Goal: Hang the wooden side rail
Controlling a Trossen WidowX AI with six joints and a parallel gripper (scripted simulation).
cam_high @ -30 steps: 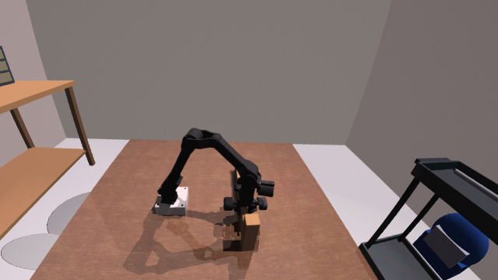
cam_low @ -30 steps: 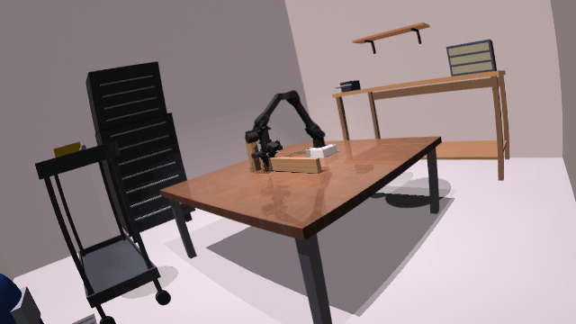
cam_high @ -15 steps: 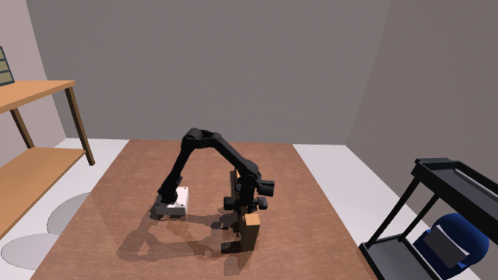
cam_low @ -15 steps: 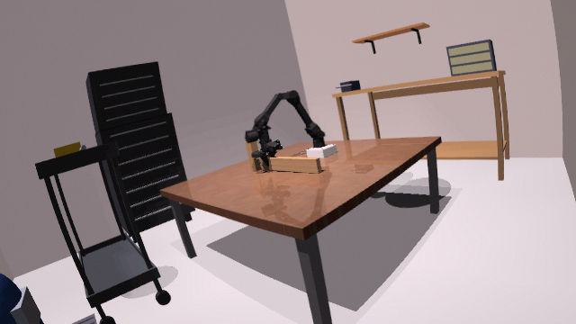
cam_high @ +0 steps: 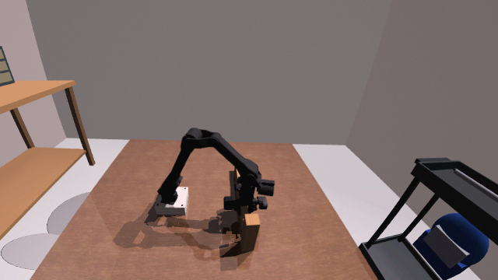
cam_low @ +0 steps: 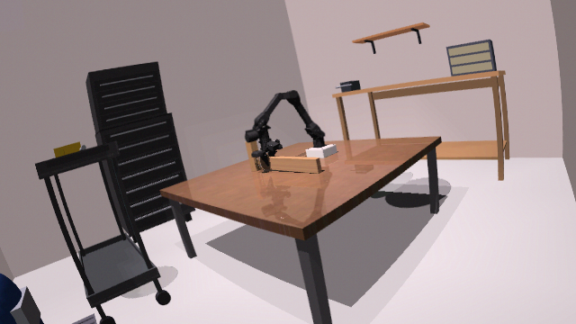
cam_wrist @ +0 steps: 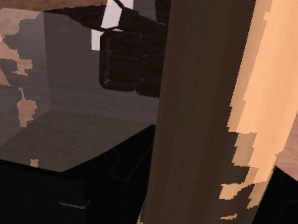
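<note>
My gripper tip is 13 cm to the left of the wooden headboard post, 5 cm below it and 3 cm short of it.
</note>
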